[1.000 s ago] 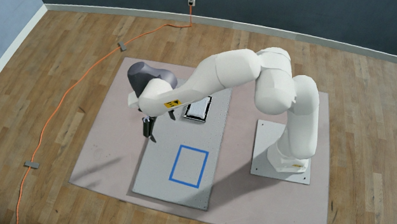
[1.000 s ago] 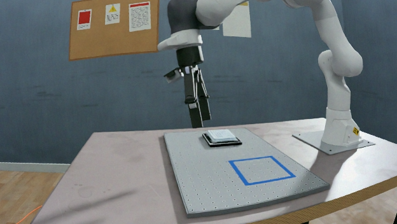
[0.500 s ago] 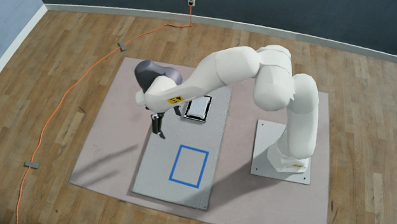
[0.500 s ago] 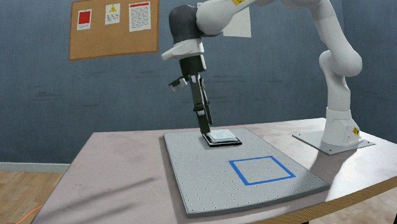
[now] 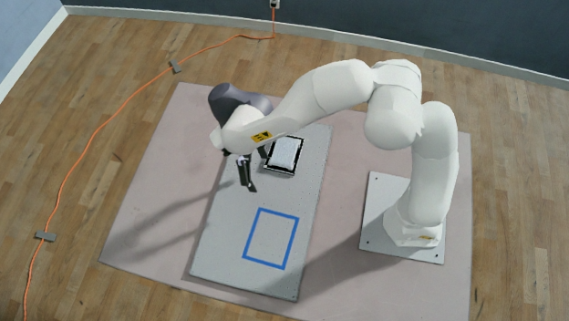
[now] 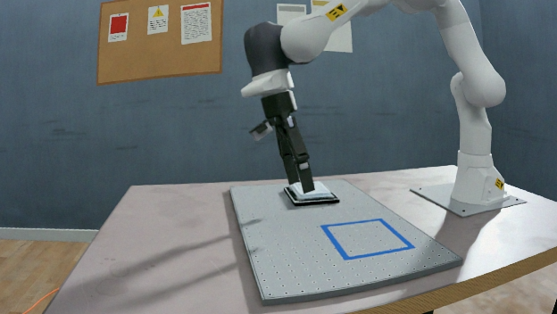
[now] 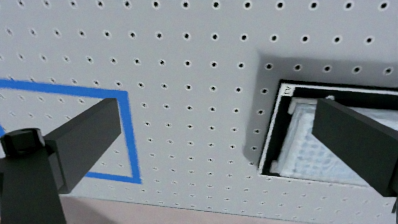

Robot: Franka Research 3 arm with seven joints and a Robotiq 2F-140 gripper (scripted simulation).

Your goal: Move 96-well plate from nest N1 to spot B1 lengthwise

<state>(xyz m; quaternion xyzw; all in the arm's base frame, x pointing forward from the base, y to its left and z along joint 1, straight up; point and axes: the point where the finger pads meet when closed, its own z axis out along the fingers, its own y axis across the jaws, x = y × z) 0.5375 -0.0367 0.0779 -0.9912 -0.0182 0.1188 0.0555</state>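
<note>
Right now my hand is 13 cm to the left of the 96-well plate, 6 cm past it and 6 cm above it. Also, from my hand: black plate nest N1: 13 cm to the right, 7 cm below, 6 cm behind.
</note>
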